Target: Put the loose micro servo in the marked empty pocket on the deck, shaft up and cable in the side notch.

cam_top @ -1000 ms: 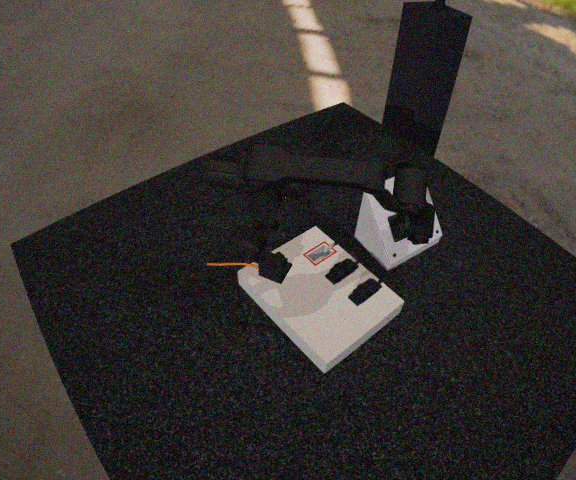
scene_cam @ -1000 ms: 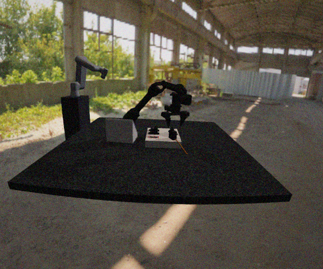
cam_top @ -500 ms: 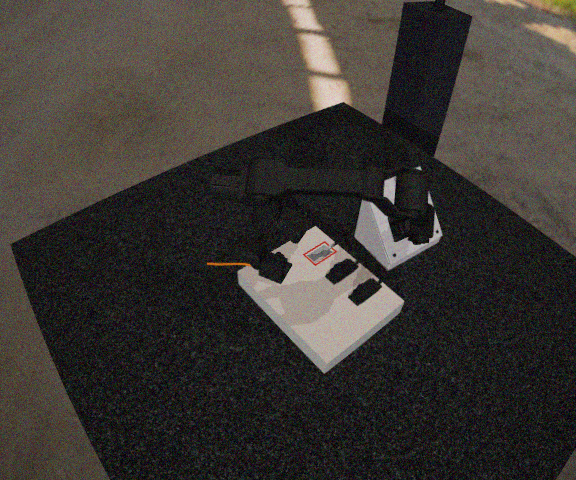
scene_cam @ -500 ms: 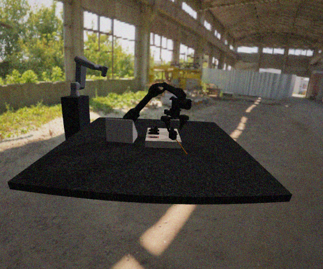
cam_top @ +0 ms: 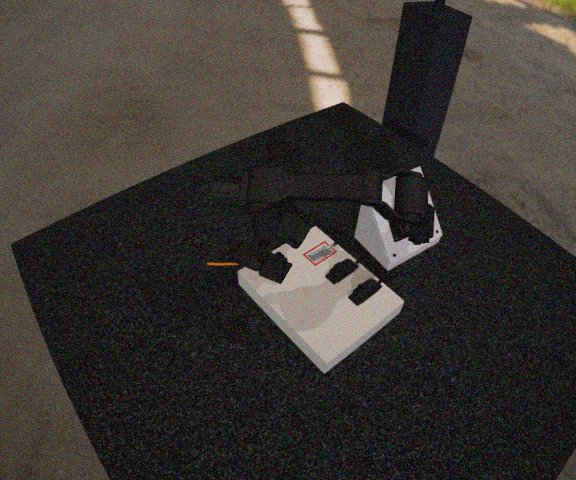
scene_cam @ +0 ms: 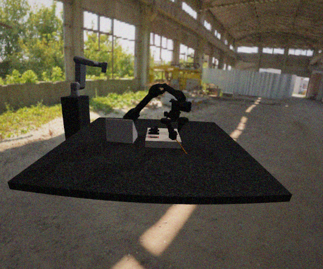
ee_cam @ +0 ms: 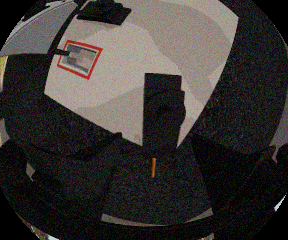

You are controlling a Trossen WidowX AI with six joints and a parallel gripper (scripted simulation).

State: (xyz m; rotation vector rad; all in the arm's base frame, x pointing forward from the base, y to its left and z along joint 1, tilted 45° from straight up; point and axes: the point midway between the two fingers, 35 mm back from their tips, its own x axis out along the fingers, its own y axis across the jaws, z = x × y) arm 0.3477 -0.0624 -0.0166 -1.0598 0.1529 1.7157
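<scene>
My gripper tip is 100 mm to the right of the white deck, 70 mm above it and 40 mm past it.
</scene>
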